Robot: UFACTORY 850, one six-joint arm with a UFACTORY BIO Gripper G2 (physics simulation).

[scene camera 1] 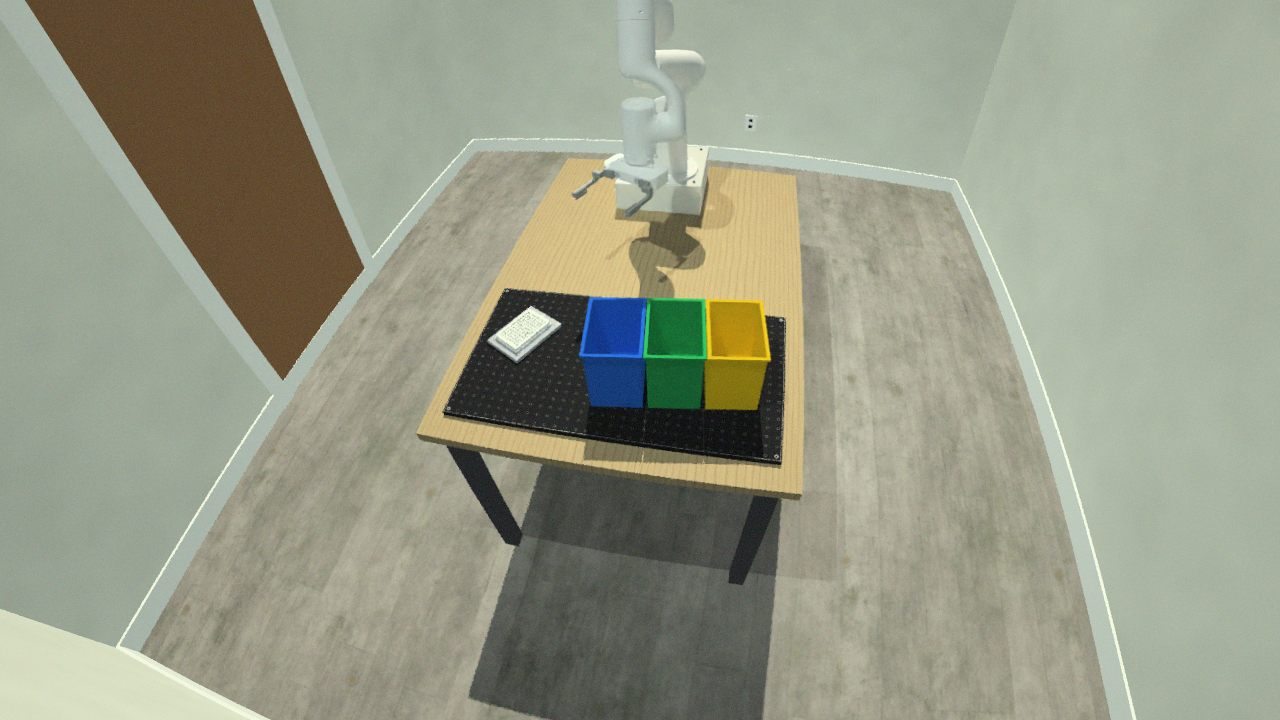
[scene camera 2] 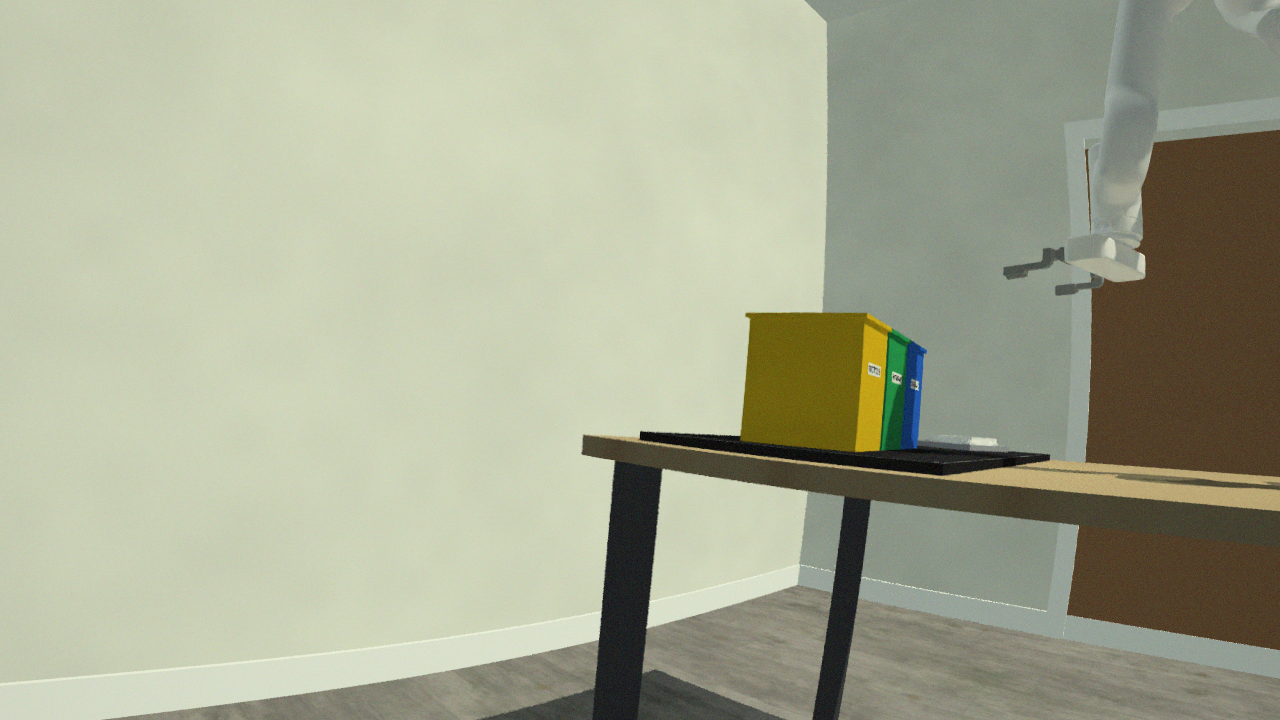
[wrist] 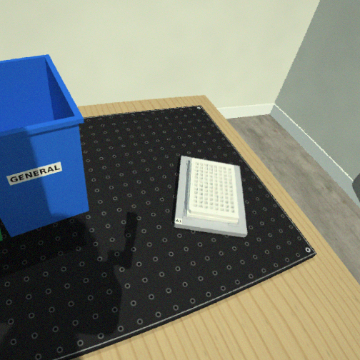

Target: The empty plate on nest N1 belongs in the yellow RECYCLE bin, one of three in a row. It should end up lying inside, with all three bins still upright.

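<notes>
The white plate [scene camera 1: 526, 328] [scene camera 2: 975, 440] [wrist: 214, 189] lies flat on the light grey nest [scene camera 1: 516, 357] [wrist: 210, 229] at the door side of the black board. The yellow bin [scene camera 1: 733, 385] [scene camera 2: 801, 380] stands upright at the opposite end of the row; its inside looks empty in scene camera 1. The green bin [scene camera 1: 674, 383] [scene camera 2: 892, 420] stands upright in the middle. The blue bin [scene camera 1: 615, 383] [scene camera 2: 913, 416] [wrist: 50, 200], labelled GENERAL, stands upright nearest the plate. My gripper [scene camera 1: 606, 202] [scene camera 2: 1039, 281] is open and empty, high above the table near the arm's base, well away from plate and bins.
The black perforated board [scene camera 1: 537, 394] [scene camera 2: 939, 466] [wrist: 165, 270] carries the nest and bins. It lies on the wooden table [scene camera 1: 554, 237] [scene camera 2: 1163, 501] [wrist: 260, 310]. The blue bin's tall wall rises between the plate and the other bins. The arm's base [scene camera 1: 657, 195] stands at the far table end.
</notes>
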